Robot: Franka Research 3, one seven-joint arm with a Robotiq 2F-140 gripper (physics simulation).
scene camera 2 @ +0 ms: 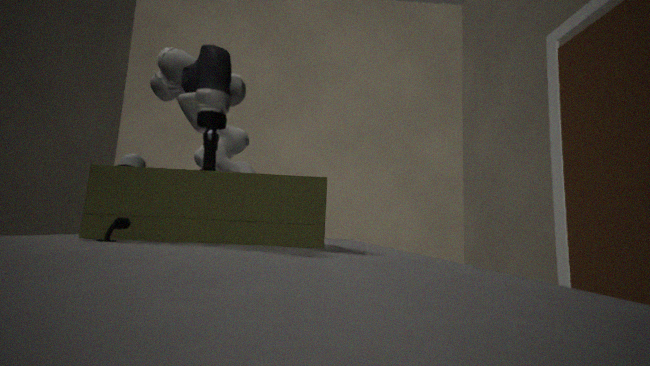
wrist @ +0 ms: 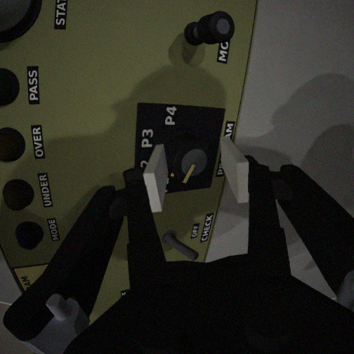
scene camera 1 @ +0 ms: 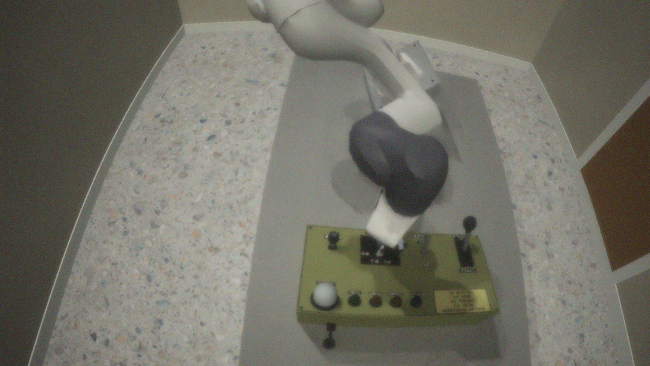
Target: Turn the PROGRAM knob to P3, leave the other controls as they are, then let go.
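Observation:
The PROGRAM knob (wrist: 194,161) (scene camera 1: 381,251) is a round dark knob on a black plate (wrist: 152,112) on the green control box (scene camera 1: 340,272) (scene camera 2: 250,210) (wrist: 107,60). Its yellow pointer line slants down-left in the wrist view, towards the P1 label, which is mostly hidden by the left finger. P3 (wrist: 147,138) and P4 (wrist: 171,115) are readable; P2 is partly covered. My gripper (wrist: 193,155) (scene camera 2: 210,168) is partly open, its pale pads on either side of the knob in the wrist view, with a visible gap to each. Its exact height over the knob is unclear.
The CHECK toggle (wrist: 181,245) (scene camera 1: 425,244) and the MODE knob (wrist: 217,28) (scene camera 1: 333,239) flank the plate. A tall lever (scene camera 1: 468,232), a white dome (scene camera 1: 325,294) and several round lamps or buttons are on the box. A small black lever (scene camera 1: 329,336) stands beyond its edge.

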